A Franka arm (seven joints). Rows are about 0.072 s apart.
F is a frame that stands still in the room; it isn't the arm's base.
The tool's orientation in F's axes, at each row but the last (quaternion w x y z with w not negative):
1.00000 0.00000 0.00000 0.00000
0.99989 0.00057 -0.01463 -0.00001
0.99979 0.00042 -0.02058 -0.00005
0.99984 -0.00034 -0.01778 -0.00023
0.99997 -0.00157 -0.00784 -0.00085
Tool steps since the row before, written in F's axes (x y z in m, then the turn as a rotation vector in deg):
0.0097 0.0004 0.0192 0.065 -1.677 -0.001
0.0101 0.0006 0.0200 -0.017 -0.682 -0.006
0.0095 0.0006 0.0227 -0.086 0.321 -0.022
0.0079 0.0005 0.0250 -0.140 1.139 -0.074
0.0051 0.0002 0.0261 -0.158 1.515 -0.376
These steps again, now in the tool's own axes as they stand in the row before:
0.0097 0.0004 0.0192 0.065 -1.677 -0.001
0.0107 0.0006 0.0197 -0.017 -0.682 -0.005
0.0104 0.0006 0.0223 -0.087 0.321 -0.019
0.0088 0.0005 0.0247 -0.143 1.139 -0.068
0.0055 0.0001 0.0260 -0.166 1.516 -0.369

